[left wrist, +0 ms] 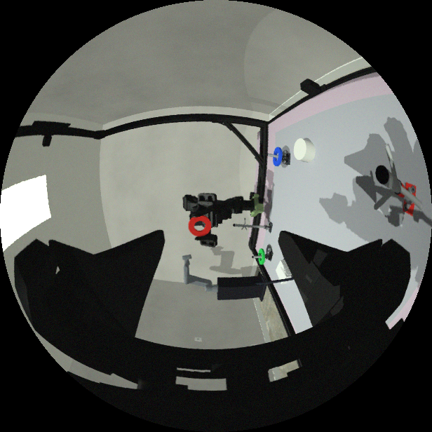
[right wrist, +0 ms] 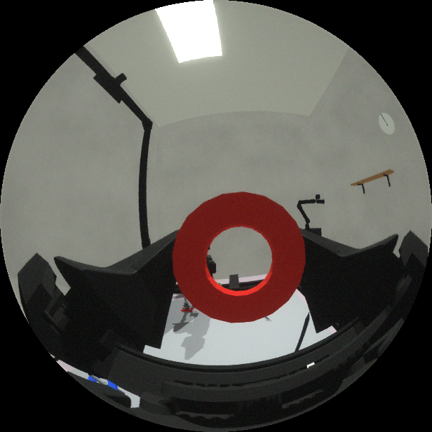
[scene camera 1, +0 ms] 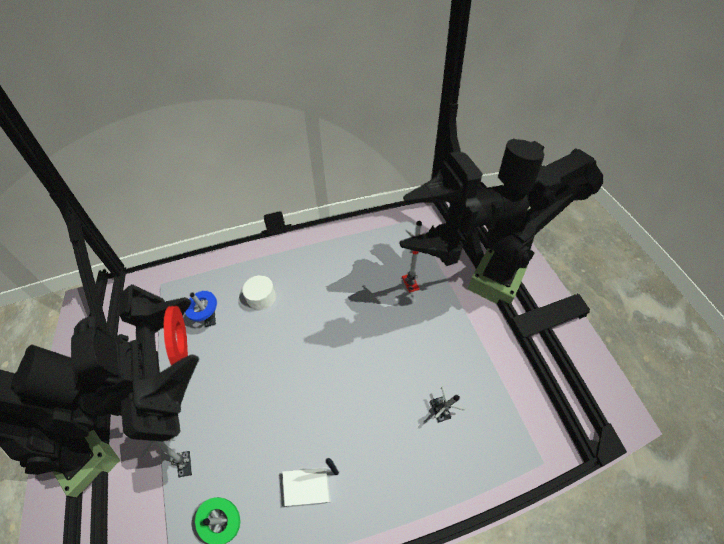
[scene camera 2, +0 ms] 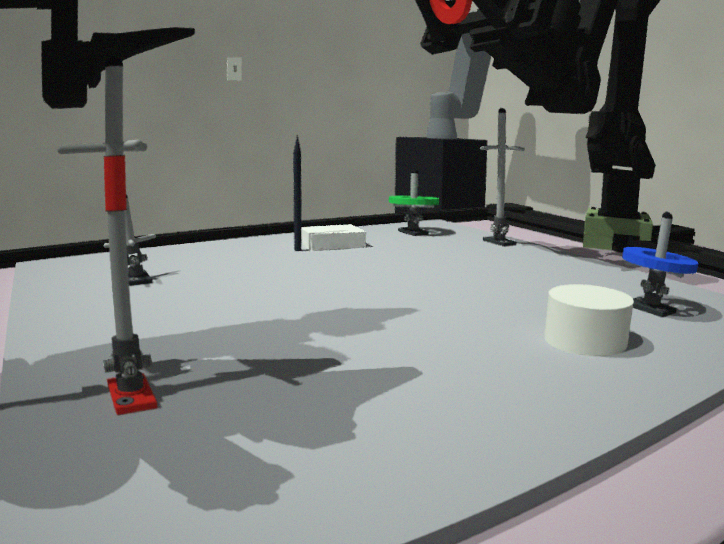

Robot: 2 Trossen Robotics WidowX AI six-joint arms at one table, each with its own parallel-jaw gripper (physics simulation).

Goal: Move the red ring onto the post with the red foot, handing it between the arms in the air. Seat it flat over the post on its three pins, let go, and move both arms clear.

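Places are measured from the left arm's base along level axes (x left, y back, z up), in metres.
Pixels of known places: left gripper, fingertip midpoint: (scene camera 1: pixel 402 223); right gripper, fingertip midpoint: (scene camera 1: pixel 191 326); left arm's base, link origin: (scene camera 1: pixel 500 271); right arm's base, link origin: (scene camera 1: pixel 73 455) (scene camera 2: pixel 618 214).
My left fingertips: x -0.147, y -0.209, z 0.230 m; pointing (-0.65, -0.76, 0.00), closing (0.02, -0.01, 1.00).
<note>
Ahead of a thing's pixels: the offset from my left fingertips to its top centre. "spot": to the spot under its first point.
The red ring {dy -0.317, dx -0.101, dz +0.074 m} (scene camera 1: pixel 168 333) (scene camera 2: pixel 450 16) (left wrist: pixel 191 226) (right wrist: pixel 240 210) is high above the table, standing on edge. My right gripper (scene camera 1: pixel 188 332) (right wrist: pixel 233 233) is shut on it, a finger at each side of its rim. The post with the red foot {spot: dy +0.089, dx -0.011, dz -0.196 m} (scene camera 1: pixel 413 266) (scene camera 2: pixel 119 263) stands upright, with pins partway up above a red band; its red foot (left wrist: pixel 410 189) (right wrist: pixel 186 309) also shows in the wrist views. My left gripper (scene camera 1: pixel 403 220) is open and empty, near the height of that post's top; one finger hides the top in scene camera 2. The arms are far apart.
A blue ring {dy -0.214, dx -0.328, dz -0.211 m} (scene camera 1: pixel 211 305) (scene camera 2: pixel 678 263) and a green ring {dy -0.478, dx -0.017, dz -0.212 m} (scene camera 1: pixel 217 538) (scene camera 2: pixel 397 200) sit on posts. A white cylinder {dy -0.107, dx -0.264, dz -0.230 m} (scene camera 1: pixel 258 291) (scene camera 2: pixel 588 321), a white block {dy -0.354, dx +0.053, dz -0.245 m} (scene camera 1: pixel 304 491) (scene camera 2: pixel 338 238), a dark spike {dy -0.306, dx +0.077, dz -0.125 m} (scene camera 2: pixel 297 193) and a bare post {spot: dy -0.441, dx -0.145, dz -0.173 m} (scene camera 2: pixel 501 175) also stand there.
</note>
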